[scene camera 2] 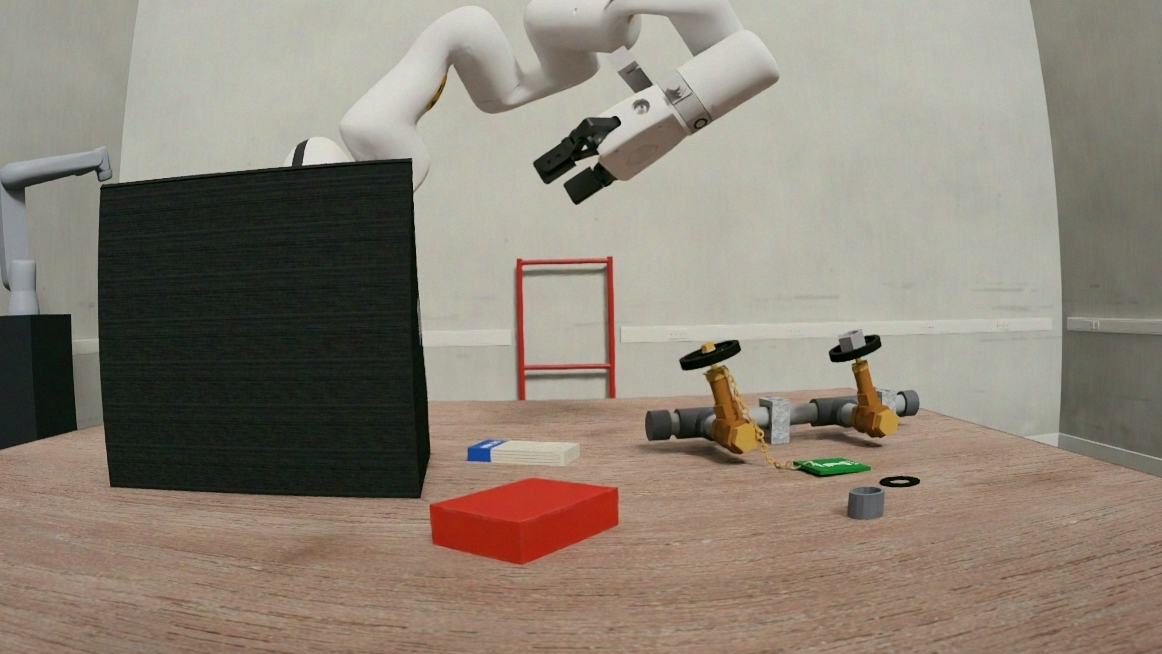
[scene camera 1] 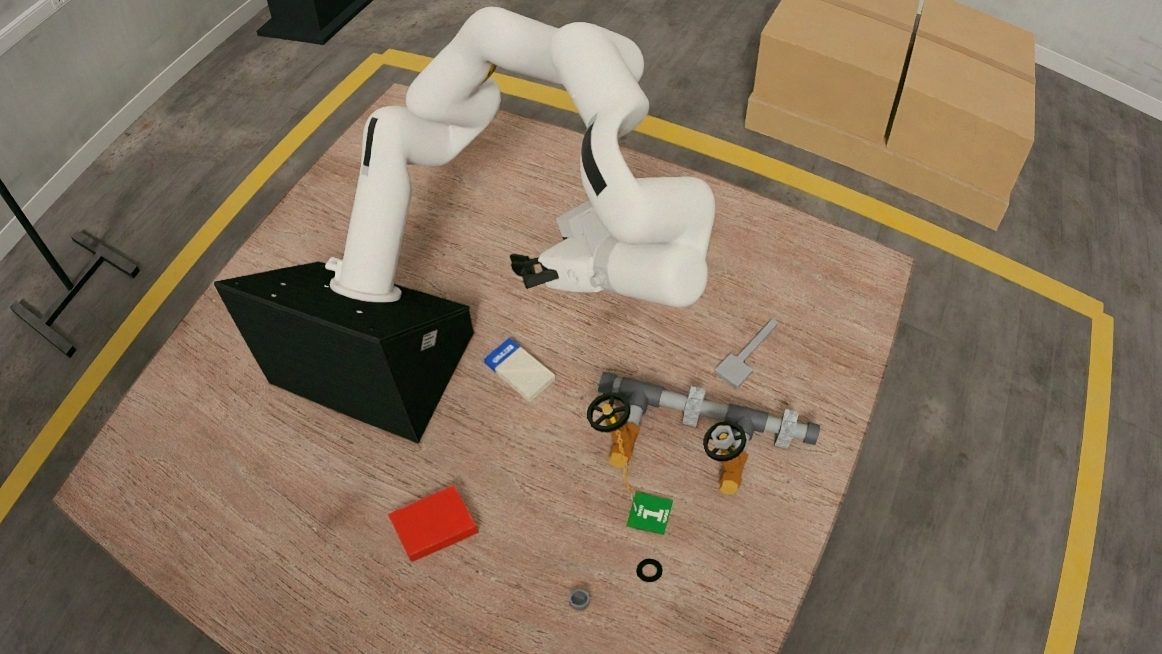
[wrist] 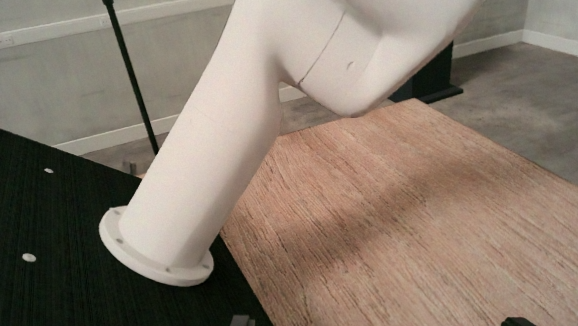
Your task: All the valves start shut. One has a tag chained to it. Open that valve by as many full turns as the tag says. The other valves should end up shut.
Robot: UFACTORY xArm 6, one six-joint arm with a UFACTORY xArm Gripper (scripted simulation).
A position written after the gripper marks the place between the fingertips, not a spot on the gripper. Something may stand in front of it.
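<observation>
Scene camera 2: the gripper [scene camera 2: 554,185], red block [scene camera 2: 519,522], green tag [scene camera 2: 834,465], valve handwheel [scene camera 2: 688,362]. Scene camera 1: valve handwheel [scene camera 1: 610,396], the gripper [scene camera 1: 539,249], red block [scene camera 1: 435,522]. Wrist view: red block out of frame.
</observation>
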